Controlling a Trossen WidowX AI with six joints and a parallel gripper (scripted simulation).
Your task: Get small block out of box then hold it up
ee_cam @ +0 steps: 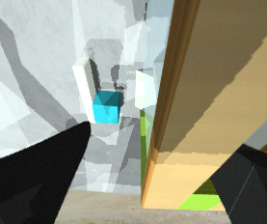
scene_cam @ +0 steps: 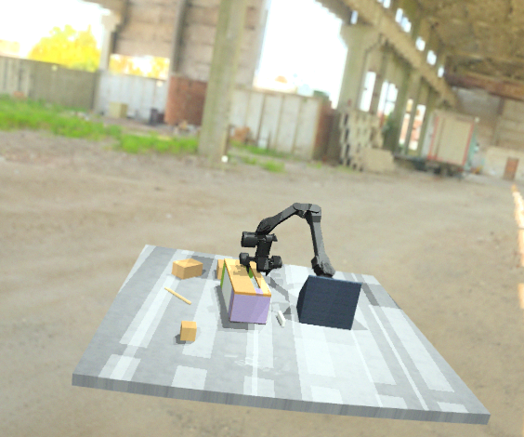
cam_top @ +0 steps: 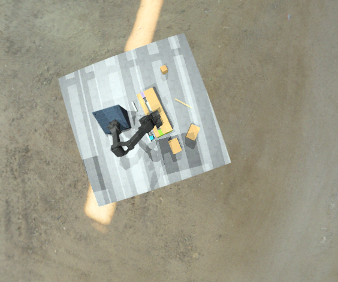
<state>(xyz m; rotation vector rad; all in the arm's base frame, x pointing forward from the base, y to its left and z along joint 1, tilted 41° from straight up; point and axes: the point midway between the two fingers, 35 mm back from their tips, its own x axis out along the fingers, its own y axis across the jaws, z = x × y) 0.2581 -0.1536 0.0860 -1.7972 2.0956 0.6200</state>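
Right now my gripper tip is 70 mm above the teal block, 40 mm to the left of it and 40 mm past it. Also, from my gripper tip: tan cube: 460 mm to the left, 320 mm ahead, 70 mm below; then thin stick: 350 mm ahead, 110 mm to the left, 90 mm below.
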